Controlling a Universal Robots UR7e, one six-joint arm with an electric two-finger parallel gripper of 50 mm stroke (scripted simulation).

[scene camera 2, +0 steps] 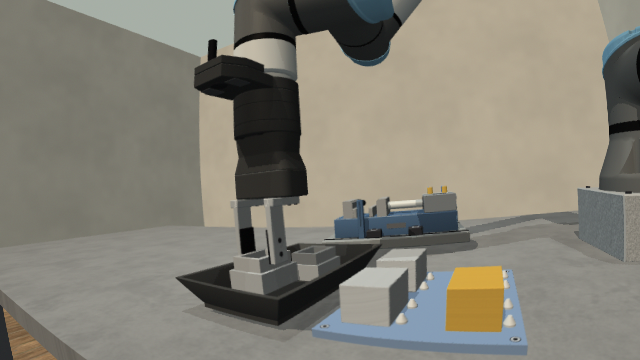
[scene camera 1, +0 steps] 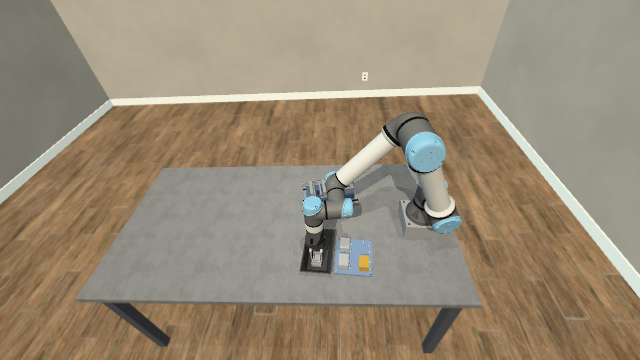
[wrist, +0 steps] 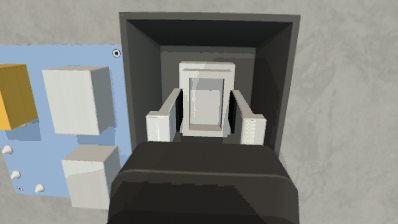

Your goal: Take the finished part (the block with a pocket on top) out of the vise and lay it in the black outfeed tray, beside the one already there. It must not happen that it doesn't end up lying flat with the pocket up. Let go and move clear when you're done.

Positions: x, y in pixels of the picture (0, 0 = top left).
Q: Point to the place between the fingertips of my gripper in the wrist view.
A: At 206, 102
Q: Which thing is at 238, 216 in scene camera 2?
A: My gripper.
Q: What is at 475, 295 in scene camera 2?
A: An orange block.
